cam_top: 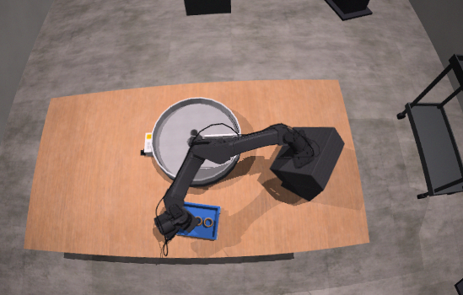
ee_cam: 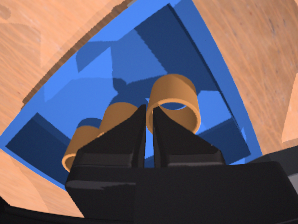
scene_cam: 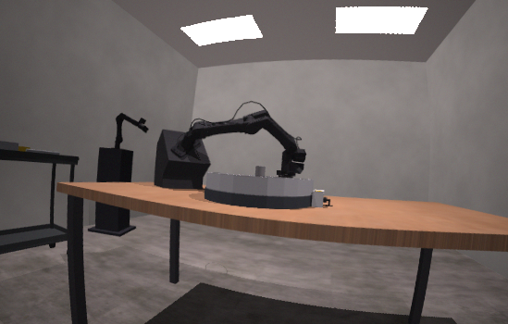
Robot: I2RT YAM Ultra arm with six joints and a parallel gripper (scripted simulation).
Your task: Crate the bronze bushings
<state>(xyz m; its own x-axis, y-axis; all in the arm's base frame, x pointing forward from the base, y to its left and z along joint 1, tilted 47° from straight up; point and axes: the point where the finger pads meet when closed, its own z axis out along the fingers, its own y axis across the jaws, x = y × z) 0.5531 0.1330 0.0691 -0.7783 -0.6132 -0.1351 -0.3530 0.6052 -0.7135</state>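
Right now the blue crate is 40 mm behind my hand, 10 mm to the left of it and 20 mm below it. The rest, counted from my hand: round grey turntable 170 mm behind, 340 mm to the right, 10 mm above.
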